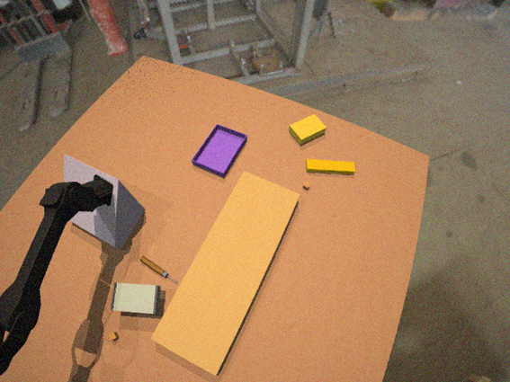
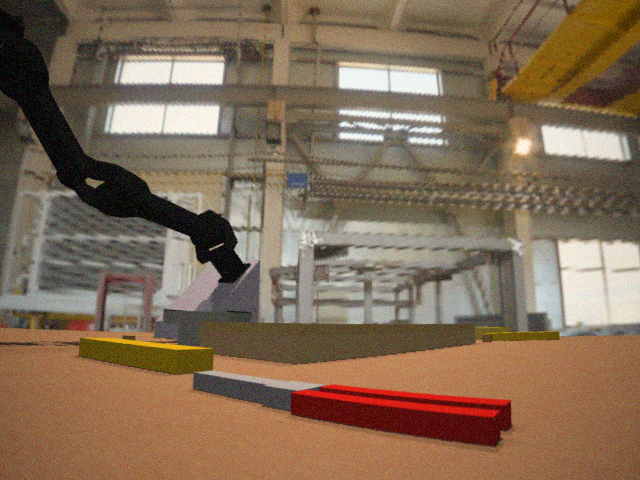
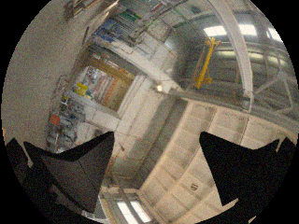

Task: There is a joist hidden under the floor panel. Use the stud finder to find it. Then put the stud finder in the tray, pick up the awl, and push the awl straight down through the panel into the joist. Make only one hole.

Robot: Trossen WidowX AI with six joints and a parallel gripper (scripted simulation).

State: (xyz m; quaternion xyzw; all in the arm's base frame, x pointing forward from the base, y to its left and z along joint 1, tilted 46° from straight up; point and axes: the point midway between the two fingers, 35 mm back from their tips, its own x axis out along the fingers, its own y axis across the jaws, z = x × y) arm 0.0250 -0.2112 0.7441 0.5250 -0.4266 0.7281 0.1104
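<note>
The stud finder is 53 cm to the left of my gripper tip, 51 cm below it and 18 cm ahead of it. Round my gripper tip: yellow block 125 cm to the left, 51 cm below, 35 cm ahead; awl 62 cm to the left, 52 cm below, 17 cm ahead; purple tray 104 cm to the left, 51 cm below, 12 cm ahead.
</note>
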